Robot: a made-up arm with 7 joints.
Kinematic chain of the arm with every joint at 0, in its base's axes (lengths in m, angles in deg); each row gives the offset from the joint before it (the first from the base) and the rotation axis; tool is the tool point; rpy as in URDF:
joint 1: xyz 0 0 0.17 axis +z
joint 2: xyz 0 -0.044 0.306 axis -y
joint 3: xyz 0 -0.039 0.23 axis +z
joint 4: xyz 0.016 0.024 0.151 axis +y
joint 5: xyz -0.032 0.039 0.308 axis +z
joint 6: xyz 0 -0.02 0.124 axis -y
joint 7: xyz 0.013 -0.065 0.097 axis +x
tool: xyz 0 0 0 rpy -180 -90 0
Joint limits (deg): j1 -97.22..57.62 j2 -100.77..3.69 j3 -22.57..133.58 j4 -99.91..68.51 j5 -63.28..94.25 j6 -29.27..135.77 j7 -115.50..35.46
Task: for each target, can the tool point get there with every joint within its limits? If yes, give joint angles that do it. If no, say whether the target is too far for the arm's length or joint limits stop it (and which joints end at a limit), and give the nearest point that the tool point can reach.
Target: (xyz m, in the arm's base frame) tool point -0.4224 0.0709 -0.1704
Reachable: no: joint limits stop it (at a limit: joint 1, joint 2, joint 3, joint 4) | nearest point -0.4379 -0.1007 0.0879 | short by 0.311 m
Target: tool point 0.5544 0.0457 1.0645
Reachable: yes | joints 30.12 -61.89 18.58 -42.92 54.92 71.22 -52.18
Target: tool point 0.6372 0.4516 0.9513
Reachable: yes | joints 39.69 -52.57 -8.64 2.75 65.62 1.32 -50.62
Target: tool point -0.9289 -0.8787 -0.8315
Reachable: no: too far | nearest point -0.3420 -0.5435 -0.0668 | short by 1.021 m
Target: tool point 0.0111 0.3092 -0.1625
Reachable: no: joint limits stop it (at a limit: joint 1, joint 2, joint 4, joint 6) | nearest point 0.1172 0.4029 -0.0914 | short by 0.158 m
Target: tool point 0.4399 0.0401 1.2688
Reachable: yes | joints 33.72 -19.74 117.66 -16.06 20.44 25.46 -67.88
